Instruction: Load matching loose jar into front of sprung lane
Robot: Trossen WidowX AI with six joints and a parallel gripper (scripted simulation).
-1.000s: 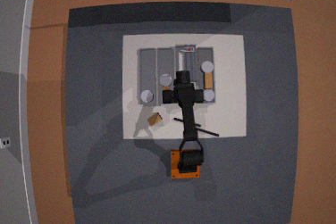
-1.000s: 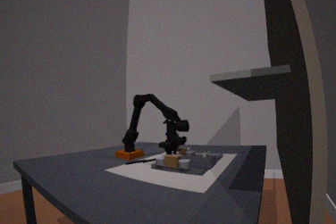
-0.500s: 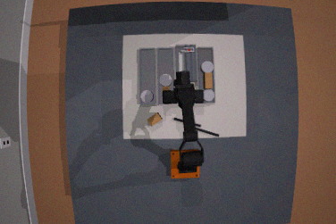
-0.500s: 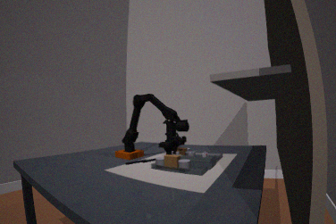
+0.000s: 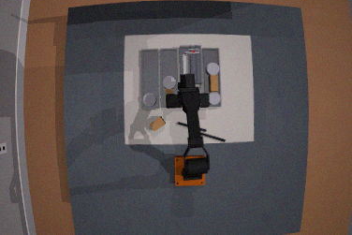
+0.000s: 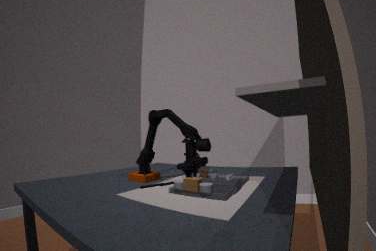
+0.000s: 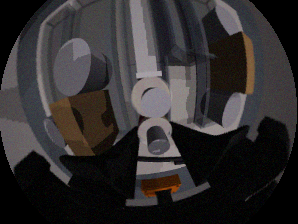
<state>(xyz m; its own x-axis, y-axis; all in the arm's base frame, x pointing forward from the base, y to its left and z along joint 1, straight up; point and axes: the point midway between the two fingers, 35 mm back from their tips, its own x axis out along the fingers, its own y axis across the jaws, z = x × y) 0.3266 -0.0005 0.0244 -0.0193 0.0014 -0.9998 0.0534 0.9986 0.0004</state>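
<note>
My gripper tip is 14 cm short of the sprung lane, 3 cm to the left of it and 1 cm above it. Round my gripper tip: shelf 51 cm ahead, 34 cm above, 5 cm to the right; then white pusher part 15 cm ahead, 4 cm to the right, 2 cm above; then small red mark 22 cm ahead, 5 cm to the right, 4 cm above.
</note>
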